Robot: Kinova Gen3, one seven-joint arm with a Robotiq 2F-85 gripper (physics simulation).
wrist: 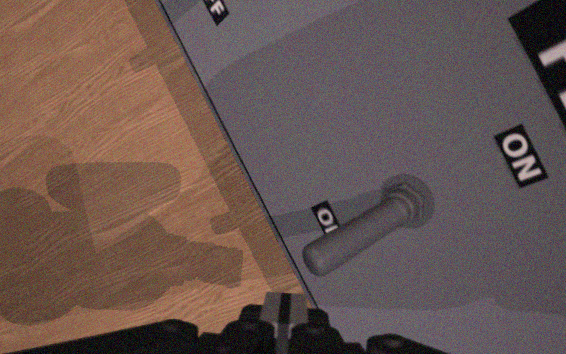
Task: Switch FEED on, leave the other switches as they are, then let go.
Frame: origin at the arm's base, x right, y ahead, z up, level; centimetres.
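Seen in the pictures: gripper, fingertip midpoint: [284, 321].
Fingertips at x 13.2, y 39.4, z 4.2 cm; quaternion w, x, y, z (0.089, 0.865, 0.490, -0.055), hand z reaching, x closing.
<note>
Pixels of each thing's top centre, then the offset from my fingertips to it. "spot": a spot on its surface instead. Level surfaces: height alone.
- grey toggle lever at a spot on its surface: [357, 237] spot: dx -1.5, dy +3.5, dz -0.6 cm
- grey panel at a spot on its surface: [350, 125] spot: dx -5.1, dy +4.8, dz -3.6 cm
- large black name label at a spot on its surface: [537, 45] spot: dx -4.4, dy +11.2, dz +0.0 cm
- second small label at a spot on its surface: [216, 10] spot: dx -12.7, dy +1.9, dz -5.2 cm
- Wooden table at its surface level: dz -12.9 cm
A grey toggle lever [357, 237] stands on the grey panel [350, 125], right of centre in the wrist view. It leans from its round base toward the panel's left edge, over a small label [325, 216] that it partly covers; that label starts with O. The ON label [521, 156] lies on the opposite side of the base. A large black name label [537, 45] is cut off at the upper right, so its word cannot be read in full. My gripper [284, 321] is shut and empty at the bottom centre, below and left of the lever's tip and apart from it.
A second small label [216, 10], partly cut off and ending in F, shows at the top left of the panel; its lever does not show. Wooden table [90, 110] lies left of the panel's edge, with shadows of the arm and levers on it.
</note>
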